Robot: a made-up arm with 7 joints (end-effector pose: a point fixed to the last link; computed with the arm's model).
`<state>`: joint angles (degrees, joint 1 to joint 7).
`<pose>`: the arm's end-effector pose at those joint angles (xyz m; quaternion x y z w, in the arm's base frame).
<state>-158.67 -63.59 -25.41 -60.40 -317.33 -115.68 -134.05</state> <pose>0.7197 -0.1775 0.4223 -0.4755 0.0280 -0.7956 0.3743</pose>
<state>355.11 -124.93 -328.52 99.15 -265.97 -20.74 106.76</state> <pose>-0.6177 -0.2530 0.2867 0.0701 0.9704 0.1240 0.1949</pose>
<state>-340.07 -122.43 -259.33 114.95 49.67 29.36 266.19</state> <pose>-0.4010 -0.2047 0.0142 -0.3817 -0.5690 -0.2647 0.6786</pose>
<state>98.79 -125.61 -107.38 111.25 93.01 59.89 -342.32</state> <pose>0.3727 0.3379 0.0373 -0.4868 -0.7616 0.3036 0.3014</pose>
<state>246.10 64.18 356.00 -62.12 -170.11 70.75 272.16</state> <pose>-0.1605 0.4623 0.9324 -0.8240 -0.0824 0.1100 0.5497</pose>
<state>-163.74 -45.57 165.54 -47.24 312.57 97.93 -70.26</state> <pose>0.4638 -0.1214 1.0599 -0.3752 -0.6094 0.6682 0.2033</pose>
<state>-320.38 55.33 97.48 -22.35 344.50 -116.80 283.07</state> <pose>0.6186 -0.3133 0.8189 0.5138 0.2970 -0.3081 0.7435</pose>
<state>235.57 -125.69 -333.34 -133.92 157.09 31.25 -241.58</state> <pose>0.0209 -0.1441 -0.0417 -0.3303 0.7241 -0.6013 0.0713</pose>
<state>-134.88 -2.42 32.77 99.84 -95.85 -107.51 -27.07</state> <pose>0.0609 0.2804 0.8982 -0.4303 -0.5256 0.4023 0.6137</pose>
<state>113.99 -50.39 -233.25 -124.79 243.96 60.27 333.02</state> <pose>0.2246 0.0928 0.7354 0.1407 0.7581 0.5390 0.3391</pose>
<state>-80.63 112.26 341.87 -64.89 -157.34 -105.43 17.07</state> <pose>0.2590 0.7806 0.2171 0.0694 -0.1964 0.6017 0.7711</pose>
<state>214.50 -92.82 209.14 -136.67 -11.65 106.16 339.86</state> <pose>0.4648 -0.1543 0.5284 0.7811 -0.1925 -0.5920 0.0489</pose>
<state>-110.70 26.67 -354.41 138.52 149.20 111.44 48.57</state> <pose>-0.0562 0.4080 0.6370 0.2308 -0.8581 0.3846 0.2498</pose>
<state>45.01 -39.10 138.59 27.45 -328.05 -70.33 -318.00</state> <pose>-0.5149 0.3786 1.0256 -0.5597 -0.8249 -0.0185 0.0769</pose>
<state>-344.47 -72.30 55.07 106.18 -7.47 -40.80 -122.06</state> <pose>-0.5467 -0.1877 0.6863 -0.6189 -0.6276 -0.4633 0.0921</pose>
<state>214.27 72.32 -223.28 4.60 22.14 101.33 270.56</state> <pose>-0.6495 0.5009 0.7024 -0.8407 -0.4262 0.2939 0.1589</pose>
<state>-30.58 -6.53 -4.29 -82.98 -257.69 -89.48 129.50</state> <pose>-0.3373 -0.1698 0.9619 0.5669 0.5302 -0.0858 0.6246</pose>
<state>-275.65 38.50 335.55 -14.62 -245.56 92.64 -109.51</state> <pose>-0.0908 -0.5189 1.0717 -0.4470 0.4845 -0.4969 0.5643</pose>
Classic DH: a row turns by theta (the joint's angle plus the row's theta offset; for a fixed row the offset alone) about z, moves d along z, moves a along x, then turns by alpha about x. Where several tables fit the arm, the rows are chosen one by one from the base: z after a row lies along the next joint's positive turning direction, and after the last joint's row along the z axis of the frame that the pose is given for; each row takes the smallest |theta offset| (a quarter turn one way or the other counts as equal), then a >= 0, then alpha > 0; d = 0 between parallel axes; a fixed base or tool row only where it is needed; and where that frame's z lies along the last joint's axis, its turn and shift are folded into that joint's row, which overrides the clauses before.
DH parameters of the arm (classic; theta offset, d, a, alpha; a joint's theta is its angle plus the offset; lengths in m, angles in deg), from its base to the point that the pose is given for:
base (fixed): 0 0 0 180
joint 1: 0 -0.3349 0 90
joint 2: 0 -0.0156 0 -90
joint 3: 0 -0.6118 0 90
joint 4: 0 -0.0156 0 -90
joint 5: 0 -0.3027 0 90
joint 6: 0 -0.0003 0 -90
joint 7: 0 -0.081 0 0

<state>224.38 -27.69 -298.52 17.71 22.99 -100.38 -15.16</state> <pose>0.3046 -0.2647 1.1496 -0.6605 -0.2939 -0.6012 0.3405</pose>
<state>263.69 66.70 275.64 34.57 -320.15 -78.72 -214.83</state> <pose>-0.2077 0.8080 0.7147 0.9616 -0.0434 -0.2063 0.1759</pose>
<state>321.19 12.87 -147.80 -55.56 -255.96 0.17 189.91</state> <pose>0.4609 0.1513 1.0810 0.4727 -0.6885 -0.2245 0.5022</pose>
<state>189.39 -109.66 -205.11 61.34 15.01 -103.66 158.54</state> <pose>0.7115 -0.0064 -0.1184 0.2324 -0.8106 -0.2575 0.4718</pose>
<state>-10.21 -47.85 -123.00 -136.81 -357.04 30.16 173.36</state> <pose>-0.1127 -0.2688 0.7079 -0.7779 0.0028 0.4567 0.4317</pose>
